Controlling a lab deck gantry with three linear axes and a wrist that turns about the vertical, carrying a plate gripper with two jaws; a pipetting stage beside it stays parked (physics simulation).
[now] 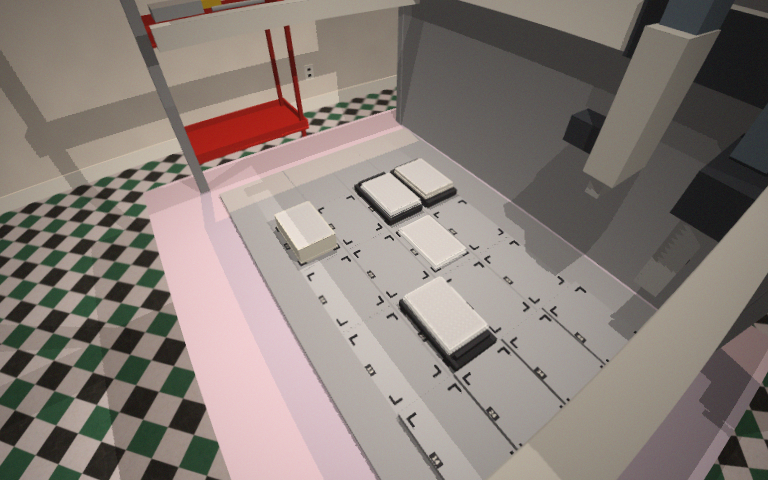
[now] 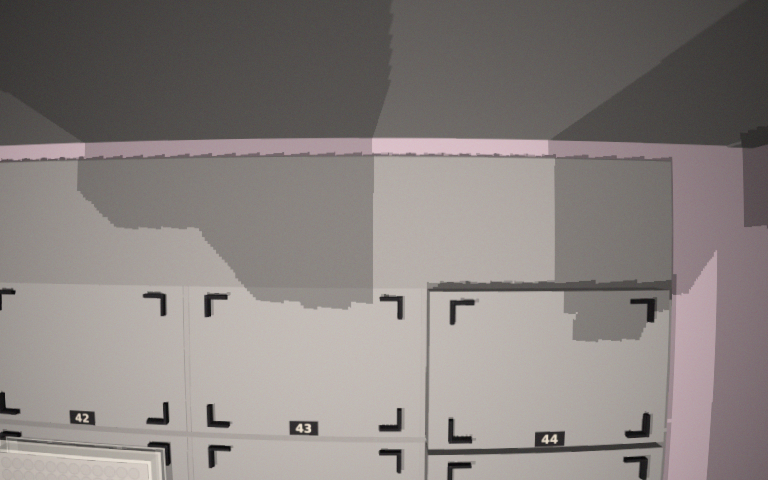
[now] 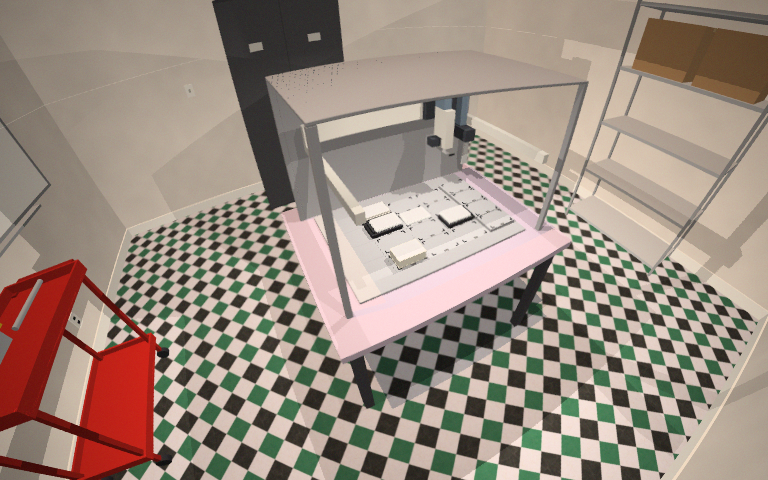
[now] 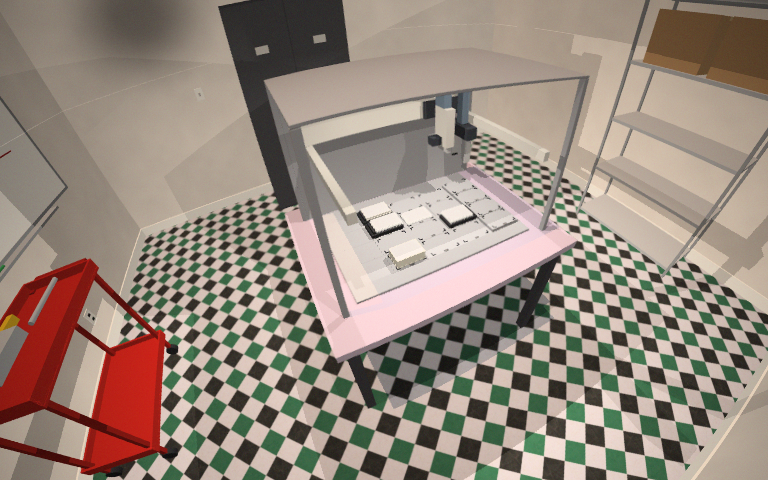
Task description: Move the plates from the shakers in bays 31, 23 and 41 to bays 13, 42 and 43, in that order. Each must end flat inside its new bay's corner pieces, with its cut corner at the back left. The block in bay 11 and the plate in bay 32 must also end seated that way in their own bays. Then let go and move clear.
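Places are measured from the robot's base along level axes (x ahead, y left, z up), in centimetres.
Pixels of known places: gripper, fingertip midpoint: [image 1: 661, 270] [image 3: 457, 159] [image 4: 460, 158]; robot's base, origin of the base link: [image 1: 277, 228] [image 3: 399, 269] [image 4: 397, 269].
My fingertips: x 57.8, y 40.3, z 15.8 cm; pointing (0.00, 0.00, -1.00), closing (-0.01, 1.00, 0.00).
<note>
For each thing: its top centre in the pictures, then the offset to it from my fingertips. "spot": a spot on its surface instead.
- bay 31's plate, middle of its top: [image 1: 390, 191] [image 4: 385, 221] [image 3: 385, 221] dx -50.7, dy -14.5, dz -12.1 cm
- bay 41's plate, middle of its top: [image 1: 423, 175] [image 3: 374, 209] [image 4: 375, 209] dx -51.4, dy -4.1, dz -12.1 cm
- bay 23's plate, middle of its top: [image 1: 445, 309] [image 4: 457, 212] [image 3: 455, 212] dx -19.0, dy -25.1, dz -12.1 cm
- low plate, middle of its top: [image 1: 432, 238] [image 4: 416, 214] [image 3: 415, 214] dx -35.0, dy -14.6, dz -14.3 cm
- tall cream block, middle of its top: [image 1: 303, 223] [image 4: 406, 249] [image 3: 407, 249] dx -51.4, dy -36.0, dz -11.6 cm
- enclosure's grey post, surface spot: [image 1: 164, 101] spot: dx -82.5, dy -51.3, dz +8.3 cm
Three white plates sit on black shakers: bay 31's plate [image 1: 390, 192] [image 3: 385, 221] [image 4: 385, 220], bay 41's plate [image 1: 423, 176] [image 3: 376, 209] [image 4: 375, 210], and bay 23's plate [image 1: 444, 314] [image 3: 455, 214] [image 4: 457, 213]. The low plate [image 1: 433, 240] [image 2: 67, 468] [image 3: 415, 215] [image 4: 416, 215] lies flat in bay 32. The tall cream block [image 1: 305, 229] [image 3: 407, 253] [image 4: 406, 253] stands in bay 11. The plates' cut corners are too small to tell. Bays 13, 42 and 43 hold no plate. The gantry head is raised at the back right; its jaws cannot be made out.
A white column [image 1: 651, 107] [image 3: 444, 130] [image 4: 445, 129] hangs over the back of the deck, with a dark block [image 1: 713, 198] [image 3: 464, 133] [image 4: 466, 131] beside it. The two shakers in bays 31 and 41 stand close together. The enclosure's grey post [image 1: 164, 101] rises at the left.
</note>
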